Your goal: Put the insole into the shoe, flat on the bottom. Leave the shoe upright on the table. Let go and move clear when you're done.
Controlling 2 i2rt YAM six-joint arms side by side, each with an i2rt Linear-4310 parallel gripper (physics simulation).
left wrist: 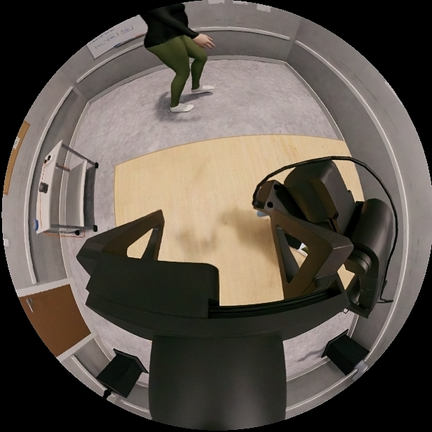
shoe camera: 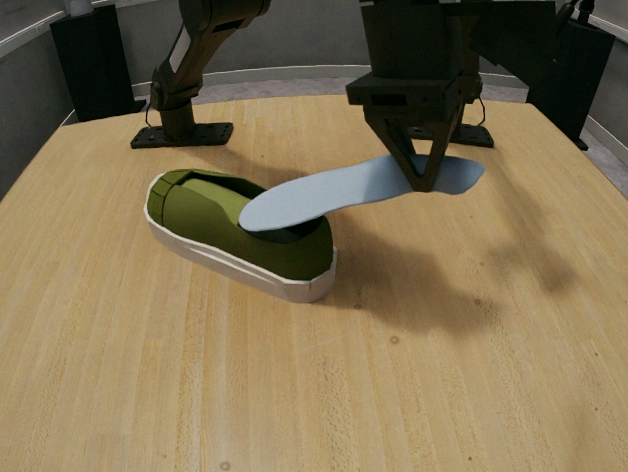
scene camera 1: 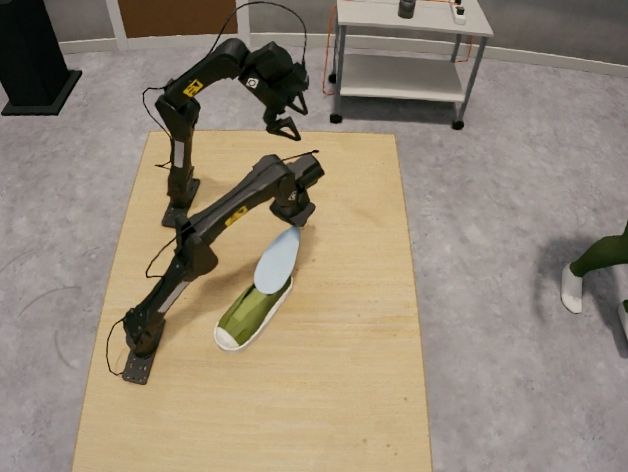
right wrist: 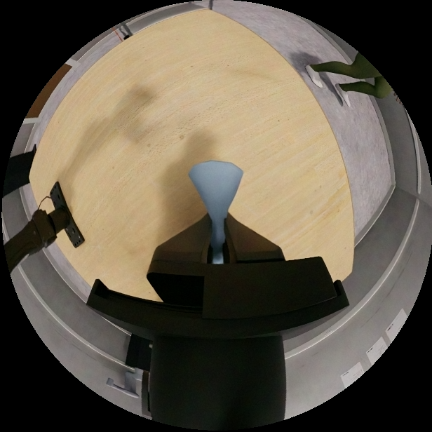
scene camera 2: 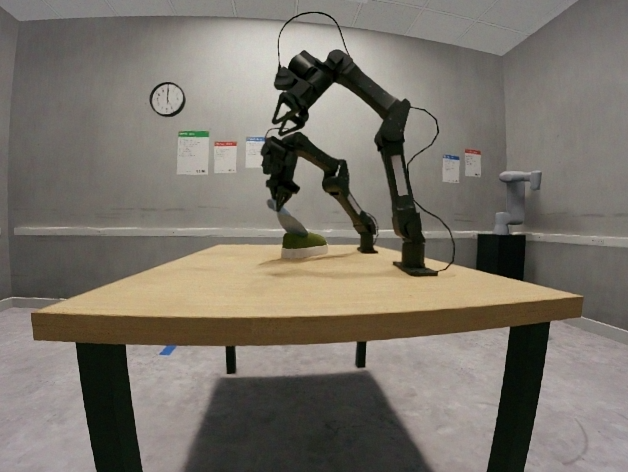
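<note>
The green shoe with a white sole (scene camera 1: 251, 314) (scene camera 2: 304, 246) (shoe camera: 203, 218) stands upright on the table. My right gripper (scene camera 2: 279, 207) (shoe camera: 422, 186) (right wrist: 217, 214) is shut on the light blue insole (scene camera 1: 276, 261) (scene camera 2: 291, 223) (shoe camera: 324, 195) (right wrist: 216, 182) near its narrower end. The insole slants down to the left in the shoe camera, its broad rounded end at the shoe's opening; whether it touches the shoe inside is unclear. In scene camera 1 the right fingertips are hidden. My left gripper (scene camera 1: 303, 125) (scene camera 2: 277, 127) (left wrist: 217, 214) is open and empty, high above the table.
The wooden table (scene camera 1: 355, 355) (scene camera 2: 203, 304) (shoe camera: 253, 380) carries both arm bases; the right arm's base (scene camera 1: 137, 369) (shoe camera: 218, 132) is near the shoe. A cart (scene camera 1: 401, 95) stands on the floor beyond the table's top edge in scene camera 1. A person's legs (left wrist: 180, 70) show beyond the table.
</note>
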